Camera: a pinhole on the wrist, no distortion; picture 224 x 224 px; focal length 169.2 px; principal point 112.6 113.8 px. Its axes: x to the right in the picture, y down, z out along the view. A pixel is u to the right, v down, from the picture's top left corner.
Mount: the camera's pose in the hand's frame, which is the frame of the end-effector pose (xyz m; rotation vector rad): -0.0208 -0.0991 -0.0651 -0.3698 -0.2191 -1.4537
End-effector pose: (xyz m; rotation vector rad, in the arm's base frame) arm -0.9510 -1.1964 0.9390 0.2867 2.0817 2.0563
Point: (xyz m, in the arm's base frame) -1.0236 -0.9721 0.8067
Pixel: 210.7 197.7
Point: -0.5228 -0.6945 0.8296
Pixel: 175.4 21.6
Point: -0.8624 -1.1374 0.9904
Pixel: 29.9 65.9
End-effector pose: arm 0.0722 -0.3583 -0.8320 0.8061 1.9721 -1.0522
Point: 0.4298 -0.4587 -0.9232
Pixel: 10.8 66.9
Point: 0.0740 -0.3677 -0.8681
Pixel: 25.8 175.8
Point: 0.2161 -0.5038 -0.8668
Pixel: 76.4 74.2
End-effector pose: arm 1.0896 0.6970 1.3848 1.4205 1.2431 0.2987
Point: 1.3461 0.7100 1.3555
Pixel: 73.4 181.2
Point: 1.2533 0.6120 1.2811
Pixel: 135.1 138.6
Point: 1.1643 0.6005 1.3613
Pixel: 94.7 90.3
